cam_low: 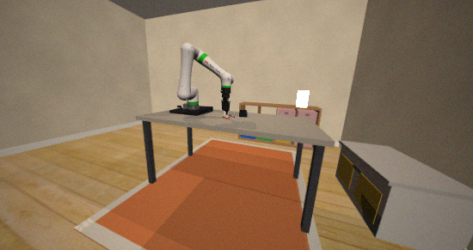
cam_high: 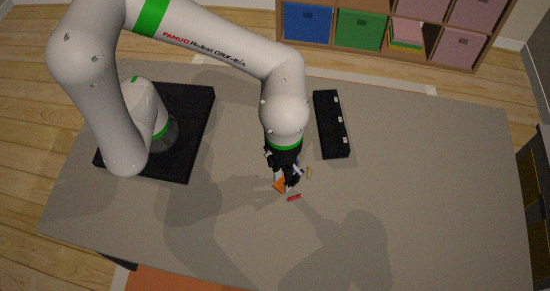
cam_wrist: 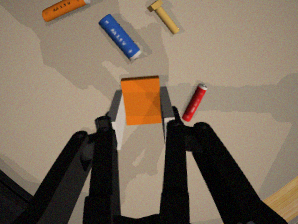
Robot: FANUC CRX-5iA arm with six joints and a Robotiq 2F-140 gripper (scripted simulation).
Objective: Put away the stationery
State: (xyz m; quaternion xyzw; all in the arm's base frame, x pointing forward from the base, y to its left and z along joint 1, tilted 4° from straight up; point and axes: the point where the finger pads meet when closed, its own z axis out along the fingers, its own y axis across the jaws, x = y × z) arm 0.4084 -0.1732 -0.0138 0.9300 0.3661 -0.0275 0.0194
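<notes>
My hand is 50 mm to the left of the red stick, 30 mm short of it and 30 mm above it. Round my hand: blue cylinder 60 mm to the left, 40 mm ahead, 30 mm below; then small yellow piece 80 mm ahead, 40 mm to the left, 30 mm below; then orange block 30 mm below.
</notes>
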